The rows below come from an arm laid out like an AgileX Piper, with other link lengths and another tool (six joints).
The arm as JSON. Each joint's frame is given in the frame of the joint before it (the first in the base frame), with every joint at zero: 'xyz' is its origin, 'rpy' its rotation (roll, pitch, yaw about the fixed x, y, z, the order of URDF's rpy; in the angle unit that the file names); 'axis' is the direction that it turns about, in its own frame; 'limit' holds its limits. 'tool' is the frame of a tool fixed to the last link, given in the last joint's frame.
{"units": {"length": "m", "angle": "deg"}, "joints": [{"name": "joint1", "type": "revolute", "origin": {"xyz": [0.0, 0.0, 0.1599], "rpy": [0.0, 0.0, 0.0]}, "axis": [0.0, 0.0, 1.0], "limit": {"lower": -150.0, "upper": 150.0}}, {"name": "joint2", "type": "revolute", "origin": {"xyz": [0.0, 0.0, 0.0], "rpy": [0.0, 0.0, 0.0]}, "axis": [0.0, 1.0, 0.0], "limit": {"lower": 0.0, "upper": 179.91}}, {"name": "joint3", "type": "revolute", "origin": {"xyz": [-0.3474, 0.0, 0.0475], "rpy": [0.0, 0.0, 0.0]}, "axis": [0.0, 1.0, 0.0], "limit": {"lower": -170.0, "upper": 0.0}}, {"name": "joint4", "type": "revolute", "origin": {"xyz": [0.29, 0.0, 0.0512], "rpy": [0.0, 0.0, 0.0]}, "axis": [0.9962, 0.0, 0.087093], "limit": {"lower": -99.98, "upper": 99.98}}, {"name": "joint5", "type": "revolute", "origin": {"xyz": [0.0, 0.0, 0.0], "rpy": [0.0, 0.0, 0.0]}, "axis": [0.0, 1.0, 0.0], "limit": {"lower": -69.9, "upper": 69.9}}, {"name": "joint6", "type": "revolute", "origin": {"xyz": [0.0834, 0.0, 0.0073], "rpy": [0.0, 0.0, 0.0]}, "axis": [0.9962, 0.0, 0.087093], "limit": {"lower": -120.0, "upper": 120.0}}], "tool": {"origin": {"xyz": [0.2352, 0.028, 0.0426], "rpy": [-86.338, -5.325, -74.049]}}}
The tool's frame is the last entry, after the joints.
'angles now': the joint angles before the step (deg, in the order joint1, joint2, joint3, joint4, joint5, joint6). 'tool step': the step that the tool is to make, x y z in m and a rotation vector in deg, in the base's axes. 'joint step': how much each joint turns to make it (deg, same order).
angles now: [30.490 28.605 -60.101 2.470 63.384 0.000]
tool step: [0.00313 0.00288 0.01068 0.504 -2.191 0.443]
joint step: [-0.001 0.001 -0.001 0.167 -2.108 -0.965]
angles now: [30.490 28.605 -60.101 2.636 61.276 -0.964]
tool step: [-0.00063 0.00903 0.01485 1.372 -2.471 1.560]
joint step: [-0.004 0.000 0.000 1.725 -2.741 -1.699]
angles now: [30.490 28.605 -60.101 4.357 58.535 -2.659]
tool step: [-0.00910 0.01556 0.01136 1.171 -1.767 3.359]
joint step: [0.001 -0.001 -0.001 3.895 -1.814 -3.374]
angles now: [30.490 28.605 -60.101 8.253 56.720 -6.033]
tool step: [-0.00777 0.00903 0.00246 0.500 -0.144 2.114]
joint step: [0.005 0.001 -0.001 2.545 -0.127 -1.825]
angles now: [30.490 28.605 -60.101 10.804 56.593 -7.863]
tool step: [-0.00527 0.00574 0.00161 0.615 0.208 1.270]
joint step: [-0.002 0.000 0.001 1.702 -0.001 -0.789]
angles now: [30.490 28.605 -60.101 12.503 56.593 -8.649]
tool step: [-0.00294 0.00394 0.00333 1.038 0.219 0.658]
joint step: [0.003 0.000 0.000 1.203 -0.345 -0.009]
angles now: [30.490 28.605 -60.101 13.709 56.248 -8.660]
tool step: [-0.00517 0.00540 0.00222 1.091 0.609 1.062]
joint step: [-0.001 0.001 0.000 1.714 0.000 -0.139]
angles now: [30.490 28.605 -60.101 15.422 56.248 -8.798]
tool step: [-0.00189 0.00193 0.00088 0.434 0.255 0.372]
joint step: [-0.004 0.000 0.000 0.630 0.001 -0.003]
